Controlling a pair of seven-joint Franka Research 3 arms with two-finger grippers.
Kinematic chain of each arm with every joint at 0, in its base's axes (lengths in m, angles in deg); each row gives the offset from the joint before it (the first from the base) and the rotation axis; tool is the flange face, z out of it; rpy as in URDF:
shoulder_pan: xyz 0 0 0.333 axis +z
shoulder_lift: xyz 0 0 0 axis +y
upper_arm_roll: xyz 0 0 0.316 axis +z
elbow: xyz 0.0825 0 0 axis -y
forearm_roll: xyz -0.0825 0 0.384 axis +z
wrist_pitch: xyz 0 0 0 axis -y
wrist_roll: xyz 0.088 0 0 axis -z
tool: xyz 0 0 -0.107 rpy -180 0 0
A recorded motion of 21 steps. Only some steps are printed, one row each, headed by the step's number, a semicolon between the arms.
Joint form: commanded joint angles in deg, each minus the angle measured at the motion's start. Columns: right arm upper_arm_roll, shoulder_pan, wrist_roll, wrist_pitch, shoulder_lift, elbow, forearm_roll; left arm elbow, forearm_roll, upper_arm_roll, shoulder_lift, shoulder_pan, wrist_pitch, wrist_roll.
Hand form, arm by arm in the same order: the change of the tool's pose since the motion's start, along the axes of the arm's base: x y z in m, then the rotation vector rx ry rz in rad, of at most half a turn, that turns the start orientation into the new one. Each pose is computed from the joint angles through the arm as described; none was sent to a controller.
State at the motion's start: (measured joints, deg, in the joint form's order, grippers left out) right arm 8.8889 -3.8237 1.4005 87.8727 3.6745 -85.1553 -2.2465; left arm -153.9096 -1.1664 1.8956 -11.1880 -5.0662 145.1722 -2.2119
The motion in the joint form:
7: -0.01 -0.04 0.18 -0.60 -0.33 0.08 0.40; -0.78 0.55 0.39 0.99 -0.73 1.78 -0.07
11: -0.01 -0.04 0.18 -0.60 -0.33 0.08 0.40; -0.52 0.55 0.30 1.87 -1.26 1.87 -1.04
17: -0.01 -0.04 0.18 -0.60 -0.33 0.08 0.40; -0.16 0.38 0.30 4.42 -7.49 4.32 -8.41
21: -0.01 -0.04 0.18 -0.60 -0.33 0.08 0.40; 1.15 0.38 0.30 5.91 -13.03 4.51 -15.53
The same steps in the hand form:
7: -0.0028 0.0003 0.0030 0.0057 0.0038 -0.0041; -0.0025 -0.0024 -0.0095 0.0054 -0.0005 -0.0122
11: -0.0028 0.0003 0.0030 0.0057 0.0038 -0.0041; -0.0017 -0.0069 -0.0139 0.0062 0.0089 -0.0060
17: -0.0028 0.0003 0.0030 0.0057 0.0038 -0.0041; -0.0029 -0.0515 -0.0259 0.0016 0.0065 0.0168
21: -0.0028 0.0003 0.0030 0.0057 0.0038 -0.0041; -0.0047 -0.0924 -0.0280 -0.0018 0.0086 0.0444

